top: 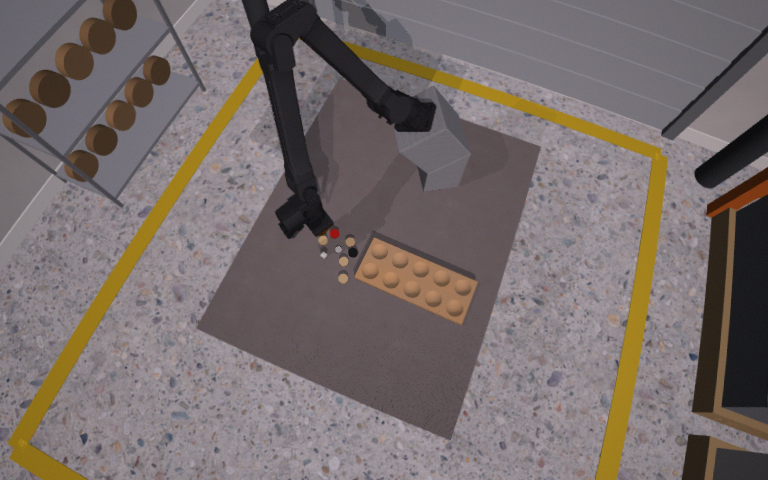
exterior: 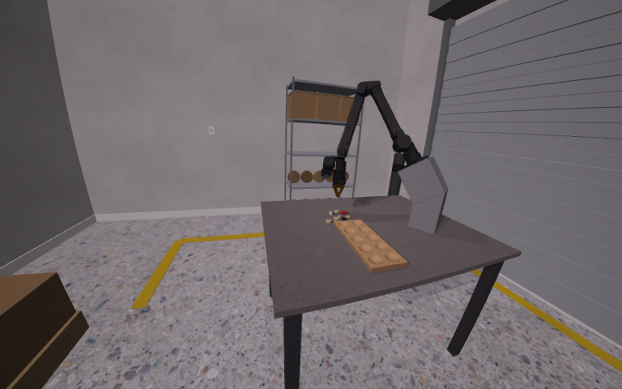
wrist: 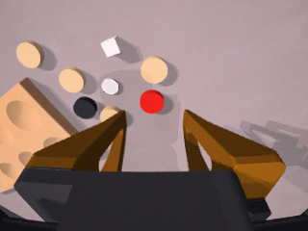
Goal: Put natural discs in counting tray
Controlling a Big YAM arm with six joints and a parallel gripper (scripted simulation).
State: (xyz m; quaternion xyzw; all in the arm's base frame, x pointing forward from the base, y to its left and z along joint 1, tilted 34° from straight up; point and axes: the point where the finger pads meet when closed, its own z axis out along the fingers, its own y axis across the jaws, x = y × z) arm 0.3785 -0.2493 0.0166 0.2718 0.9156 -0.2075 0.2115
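The red piece is 11 cm below my hand, 3 cm to the left of it and 3 cm behind it. Round my hand: white cube: 10 cm below, 5 cm ahead, 2 cm to the left; white disc: 11 cm below, 6 cm to the left, 2 cm ahead; black piece: 11 cm to the left, 11 cm below, 2 cm ahead.
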